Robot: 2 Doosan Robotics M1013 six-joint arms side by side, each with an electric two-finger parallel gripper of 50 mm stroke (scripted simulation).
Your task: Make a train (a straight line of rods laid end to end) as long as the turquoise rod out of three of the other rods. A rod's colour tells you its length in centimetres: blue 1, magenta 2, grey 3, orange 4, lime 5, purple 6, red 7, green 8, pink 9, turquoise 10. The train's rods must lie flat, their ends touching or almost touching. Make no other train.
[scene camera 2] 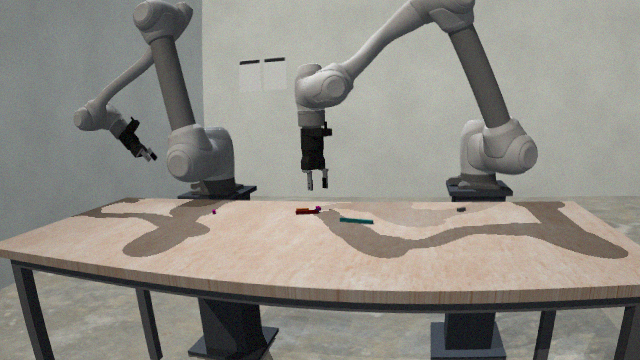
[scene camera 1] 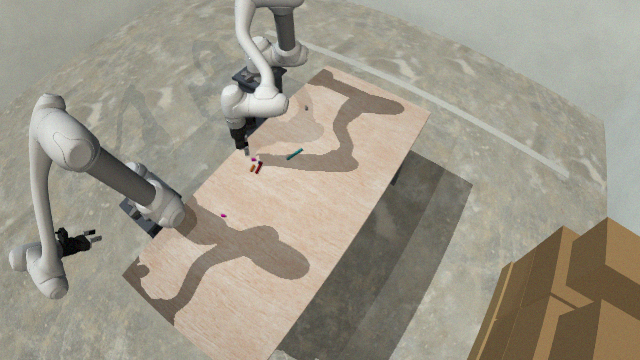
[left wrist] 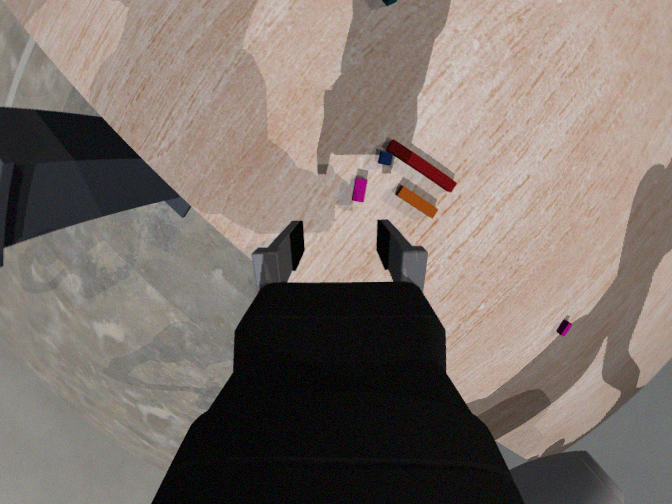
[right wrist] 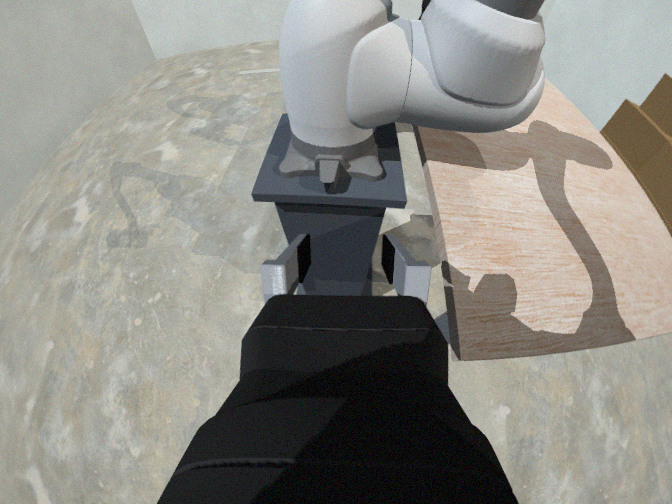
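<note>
Red rod (left wrist: 398,150). Arm pedestal (left wrist: 70,168). An arm pedestal (right wrist: 342,238). My right gripper (right wrist: 346,249). My left gripper (scene camera 2: 317,189), also (left wrist: 340,235).
</note>
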